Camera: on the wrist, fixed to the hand. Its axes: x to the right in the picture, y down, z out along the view.
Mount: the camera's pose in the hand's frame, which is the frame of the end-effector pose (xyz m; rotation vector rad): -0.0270 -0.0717 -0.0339 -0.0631 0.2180 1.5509
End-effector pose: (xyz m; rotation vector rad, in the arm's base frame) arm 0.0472 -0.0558 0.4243 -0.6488 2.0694 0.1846
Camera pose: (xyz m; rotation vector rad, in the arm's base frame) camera 0.0705 -0.1192 0.4739 1.0722 2.3220 1.0571
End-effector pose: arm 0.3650 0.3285 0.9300 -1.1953 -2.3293 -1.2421
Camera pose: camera 0.3227 0.2656 0.8944 -2.0002 -0.6308 -0.6906
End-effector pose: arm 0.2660 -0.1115 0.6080 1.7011 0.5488 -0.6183
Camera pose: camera 0.2027 -0.0646 0.5795 1.6021 -0.6447 0.6946
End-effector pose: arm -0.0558 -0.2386 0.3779 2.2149 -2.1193 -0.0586
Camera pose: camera 0.0171 -0.2076 0.4052 0.0863 -2.8767 0.1864
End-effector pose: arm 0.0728 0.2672 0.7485 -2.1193 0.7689 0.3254
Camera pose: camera 0.0954 0.2847 0.8272 -1.1739 2.4245 0.8898
